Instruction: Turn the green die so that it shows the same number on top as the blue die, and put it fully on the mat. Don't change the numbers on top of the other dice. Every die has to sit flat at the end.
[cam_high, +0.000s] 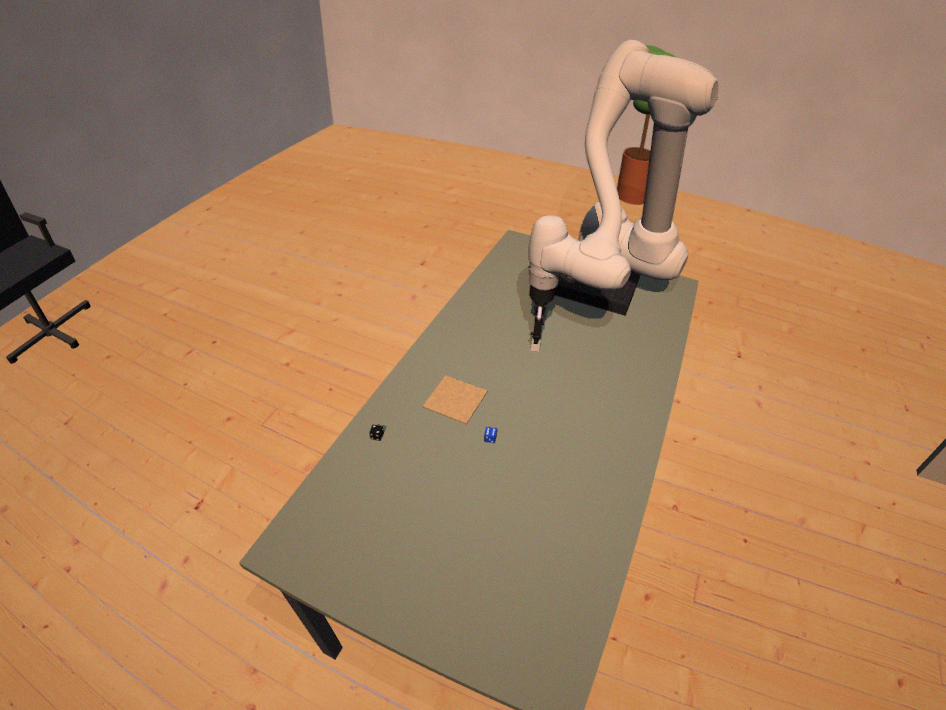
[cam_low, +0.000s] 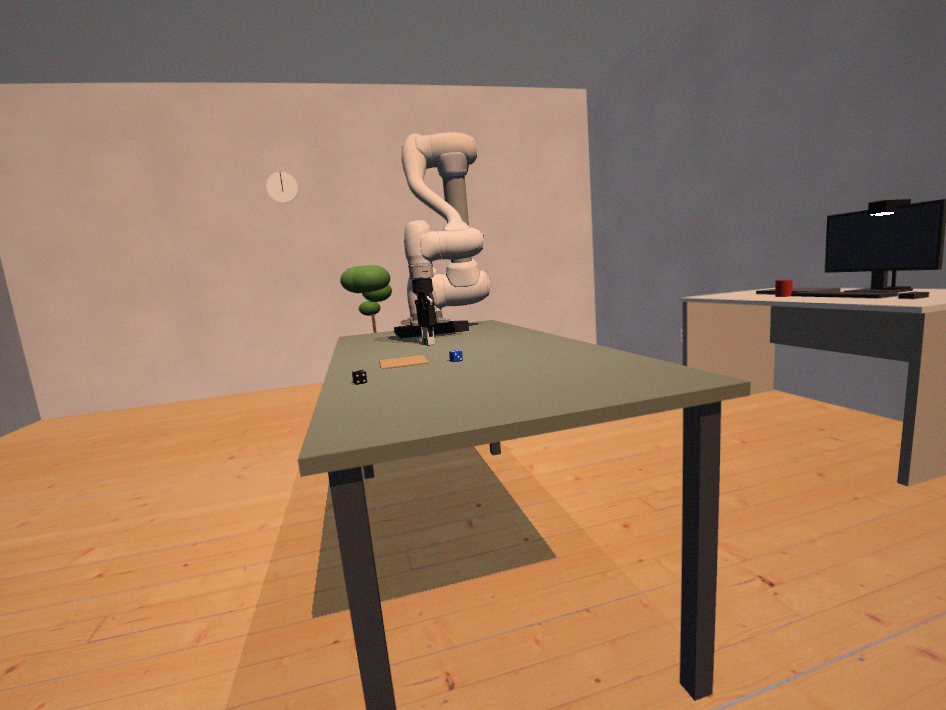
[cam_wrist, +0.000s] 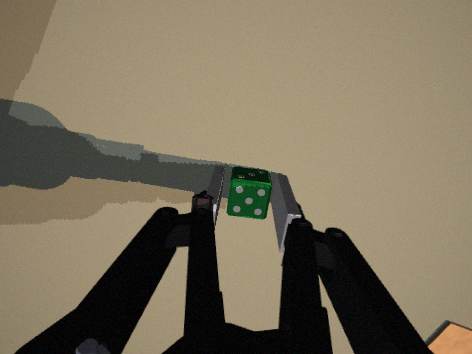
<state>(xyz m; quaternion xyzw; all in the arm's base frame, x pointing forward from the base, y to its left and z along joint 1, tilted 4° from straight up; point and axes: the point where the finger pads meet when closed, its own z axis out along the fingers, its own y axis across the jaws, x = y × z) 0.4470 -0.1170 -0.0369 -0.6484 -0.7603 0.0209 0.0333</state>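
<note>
Right now the green die is 20 mm below my hand. Also, from my hand: black die 510 mm ahead, 320 mm to the right, 20 mm below; blue die 410 mm ahead, 20 mm to the right, 20 mm below; tan mat 300 mm ahead, 160 mm to the right, 30 mm below.
</note>
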